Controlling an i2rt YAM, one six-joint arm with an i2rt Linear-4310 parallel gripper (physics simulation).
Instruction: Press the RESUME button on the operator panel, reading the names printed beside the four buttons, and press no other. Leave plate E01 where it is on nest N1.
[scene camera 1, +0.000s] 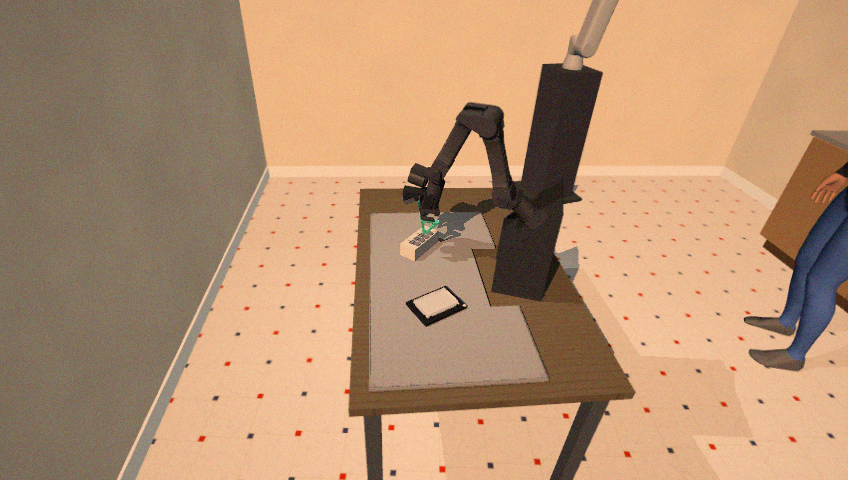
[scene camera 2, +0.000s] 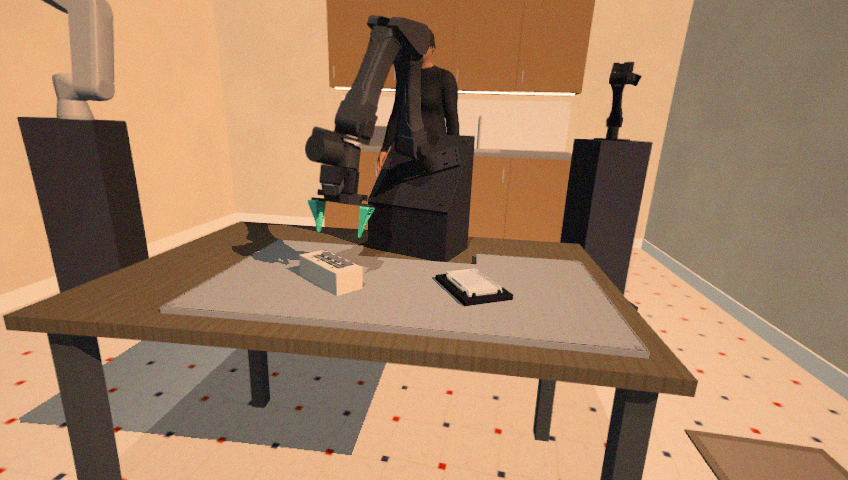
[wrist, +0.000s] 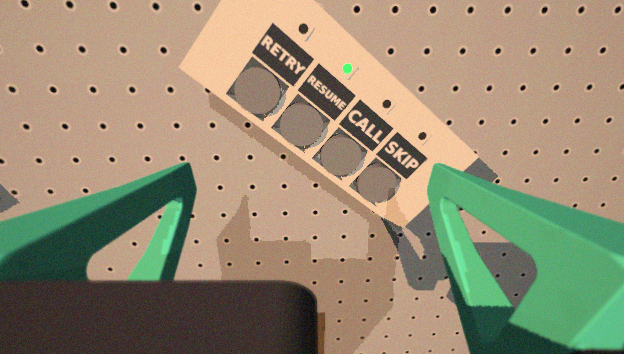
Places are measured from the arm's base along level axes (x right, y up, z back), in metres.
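Pixels of known places: gripper, fingertip midpoint: (scene camera 1: 423, 226) (scene camera 2: 339, 235) (wrist: 311, 176); arm's base, origin of the base link: (scene camera 1: 532, 217) (scene camera 2: 428, 165).
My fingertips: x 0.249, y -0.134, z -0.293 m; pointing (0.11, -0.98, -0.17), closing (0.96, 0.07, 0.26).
Observation:
Ahead of a thing's pixels: the offset from my fingertips to its top centre. Level surfaces: height alone.
The cream operator panel {dx +0.023, dy -0.059, dz -0.003 m} (scene camera 1: 414, 248) (scene camera 2: 333, 277) (wrist: 210, 60) lies on the grey mat. In the wrist view its names read RETRY, RESUME, CALL, SKIP. The RESUME button {dx -0.001, dy -0.059, dz -0.005 m} (wrist: 301, 125) is second from the upper left, and the small lamp {dx +0.031, dy -0.062, dz -0.027 m} (wrist: 347, 68) by its name is lit green; the other three lamps are dark. My gripper (scene camera 1: 429, 227) (scene camera 2: 339, 233) (wrist: 311, 176) is open and empty, above the panel and apart from it. Plate E01 {dx -0.309, dy -0.089, dz -0.067 m} (scene camera 1: 436, 302) (scene camera 2: 476, 281) is white and sits flat on the black nest N1 {dx -0.309, dy -0.093, dz -0.067 m} (scene camera 1: 427, 322) (scene camera 2: 470, 300). Its printed name is too small to read.
The perforated grey mat {dy -0.115 m} (scene camera 1: 428, 362) (scene camera 2: 238, 303) covers much of the wooden table {dy -0.128 m} (scene camera 1: 571, 356) (scene camera 2: 119, 285). A dark pedestal (scene camera 1: 523, 255) (scene camera 2: 410, 231) stands at the table's edge beneath my arm. A person (scene camera 1: 818, 267) (scene camera 2: 440, 98) stands beyond the table.

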